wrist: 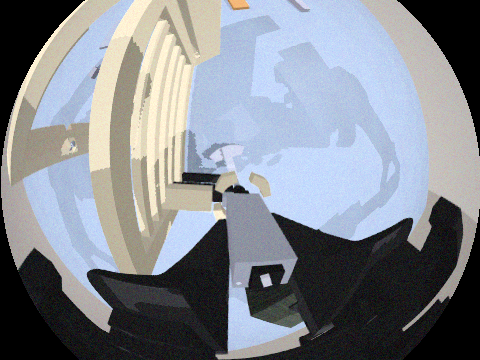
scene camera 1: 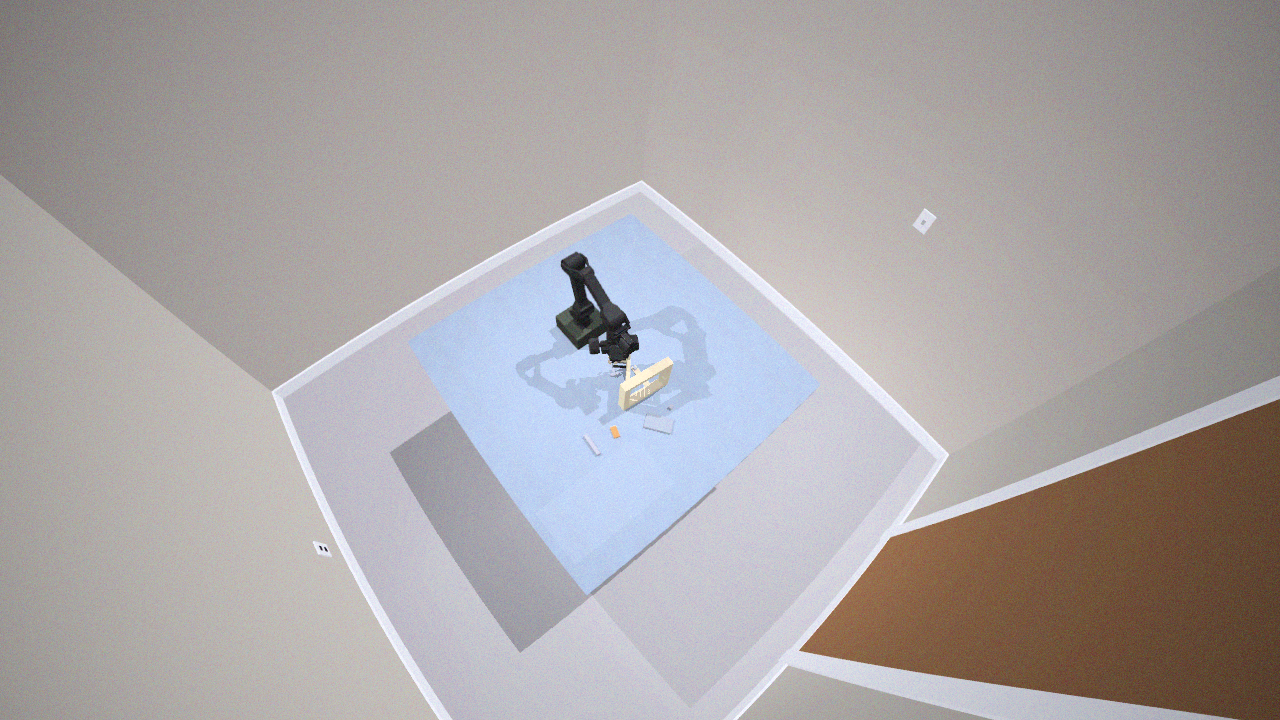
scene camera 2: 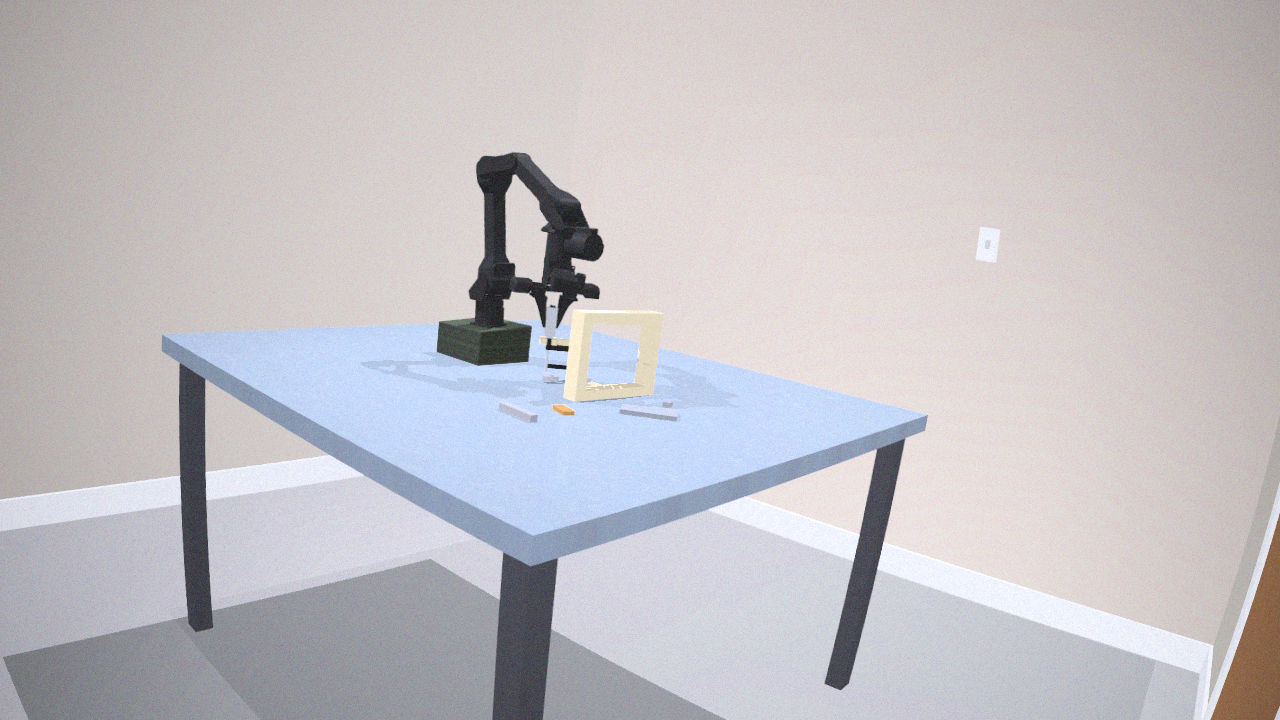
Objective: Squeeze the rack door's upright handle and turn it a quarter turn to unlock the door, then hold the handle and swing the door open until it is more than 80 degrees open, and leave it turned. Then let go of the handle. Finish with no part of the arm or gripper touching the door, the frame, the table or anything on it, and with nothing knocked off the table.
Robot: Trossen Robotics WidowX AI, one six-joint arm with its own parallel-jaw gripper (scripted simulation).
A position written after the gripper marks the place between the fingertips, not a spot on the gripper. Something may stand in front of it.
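Observation:
Cream rack frame (wrist: 39,148), (scene camera 1: 664,366), (scene camera 2: 575,389). Gripper (wrist: 247,222), (scene camera 2: 550,327).

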